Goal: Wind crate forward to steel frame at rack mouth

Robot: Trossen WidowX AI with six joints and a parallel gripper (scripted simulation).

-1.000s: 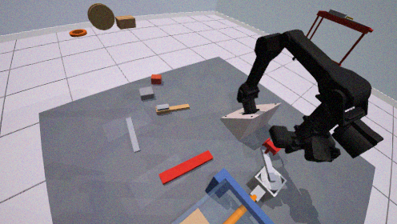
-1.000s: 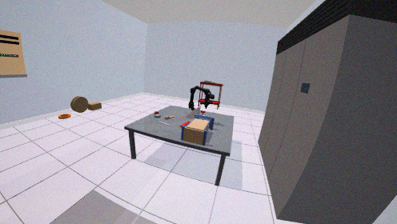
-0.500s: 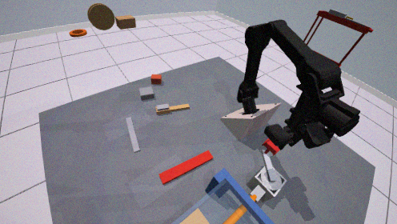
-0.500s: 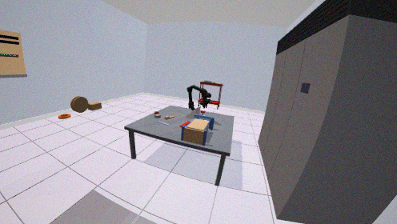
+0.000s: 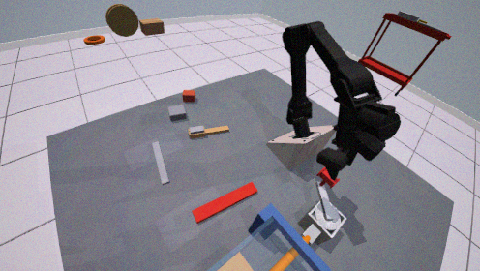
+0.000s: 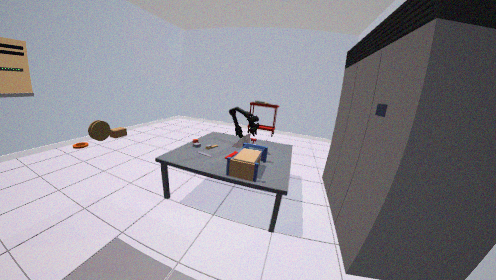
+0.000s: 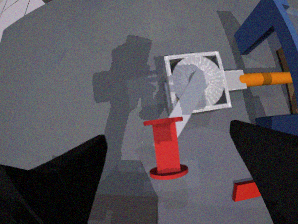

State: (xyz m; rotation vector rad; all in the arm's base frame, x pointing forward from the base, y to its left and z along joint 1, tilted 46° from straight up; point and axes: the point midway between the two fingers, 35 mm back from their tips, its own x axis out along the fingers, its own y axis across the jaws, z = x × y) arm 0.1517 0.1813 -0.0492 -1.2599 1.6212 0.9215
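My gripper tip is 20 mm to the left of the red knob and 70 mm above it. Also, from my gripper tip: hand winch: 50 mm ahead, 50 mm to the left, 170 mm below; then winch handle: 20 mm ahead, 10 mm to the left, 100 mm below; then blue frame: 230 mm ahead, 40 mm to the left, 100 mm below.
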